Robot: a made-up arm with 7 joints.
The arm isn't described. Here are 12 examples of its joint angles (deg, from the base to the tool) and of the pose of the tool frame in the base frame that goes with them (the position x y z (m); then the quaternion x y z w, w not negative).
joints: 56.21 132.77 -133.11 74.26 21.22 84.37 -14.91
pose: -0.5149 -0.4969 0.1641 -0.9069 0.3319 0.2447 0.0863
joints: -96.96 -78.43 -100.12 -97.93 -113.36 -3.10 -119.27
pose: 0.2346 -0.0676 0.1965 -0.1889 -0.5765 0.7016 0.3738
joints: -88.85 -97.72 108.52 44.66 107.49 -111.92 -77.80
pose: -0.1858 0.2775 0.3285 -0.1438 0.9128 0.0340 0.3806
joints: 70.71 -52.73 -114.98 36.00 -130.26 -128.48 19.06
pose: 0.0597 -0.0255 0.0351 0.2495 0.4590 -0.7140 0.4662
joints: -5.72 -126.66 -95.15 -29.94 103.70 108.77 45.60
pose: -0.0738 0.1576 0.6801 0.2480 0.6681 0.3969 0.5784
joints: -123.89 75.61 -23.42 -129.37 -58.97 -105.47 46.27
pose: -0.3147 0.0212 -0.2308 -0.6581 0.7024 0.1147 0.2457
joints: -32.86 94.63 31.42 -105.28 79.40 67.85 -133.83
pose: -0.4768 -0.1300 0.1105 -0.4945 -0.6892 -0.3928 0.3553
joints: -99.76 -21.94 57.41 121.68 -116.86 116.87 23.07
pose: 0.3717 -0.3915 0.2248 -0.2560 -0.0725 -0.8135 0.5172
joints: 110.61 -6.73 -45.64 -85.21 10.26 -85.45 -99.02
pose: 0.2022 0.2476 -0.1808 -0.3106 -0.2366 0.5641 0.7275
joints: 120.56 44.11 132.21 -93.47 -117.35 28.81 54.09
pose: 0.4512 0.2047 0.0494 -0.1415 0.3736 -0.7019 0.5897
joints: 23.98 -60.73 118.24 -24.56 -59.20 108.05 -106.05
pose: 0.0881 -0.1983 0.2290 0.4420 -0.4929 -0.6894 0.2940
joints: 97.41 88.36 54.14 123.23 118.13 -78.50 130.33
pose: 0.0005 0.0235 0.2478 0.1982 -0.5632 0.5395 0.5937
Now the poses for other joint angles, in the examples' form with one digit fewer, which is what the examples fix.
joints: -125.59 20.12 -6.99 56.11 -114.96 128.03 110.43
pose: 0.472 -0.168 0.257 -0.286 0.046 -0.747 0.598
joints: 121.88 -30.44 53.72 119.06 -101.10 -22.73 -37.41
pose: -0.054 0.386 0.347 0.076 0.845 0.163 0.504
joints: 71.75 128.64 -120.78 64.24 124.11 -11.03 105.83
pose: -0.717 0.199 -0.048 0.267 -0.866 -0.358 0.225
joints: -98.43 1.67 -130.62 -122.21 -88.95 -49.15 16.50
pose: 0.579 -0.453 0.319 -0.042 -0.171 -0.884 0.434
